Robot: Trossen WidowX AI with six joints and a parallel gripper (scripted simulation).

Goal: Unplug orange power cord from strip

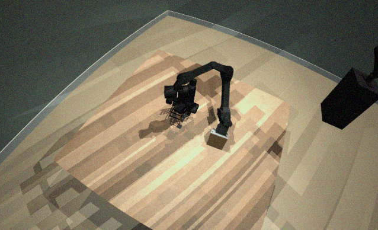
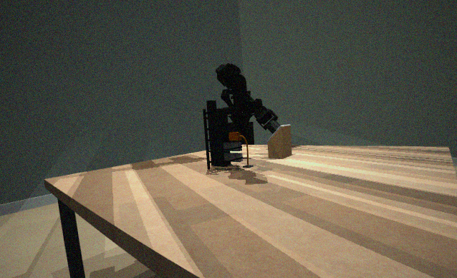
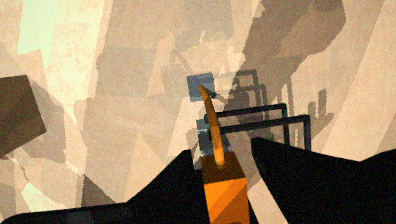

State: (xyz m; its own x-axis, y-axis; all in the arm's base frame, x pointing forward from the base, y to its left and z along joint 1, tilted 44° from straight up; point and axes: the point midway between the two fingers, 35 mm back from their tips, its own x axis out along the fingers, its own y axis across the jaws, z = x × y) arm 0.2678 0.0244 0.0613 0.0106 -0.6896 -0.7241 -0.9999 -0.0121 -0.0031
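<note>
My gripper tip is now 60 mm to the left of the orange plug and 10 mm above it.
</note>
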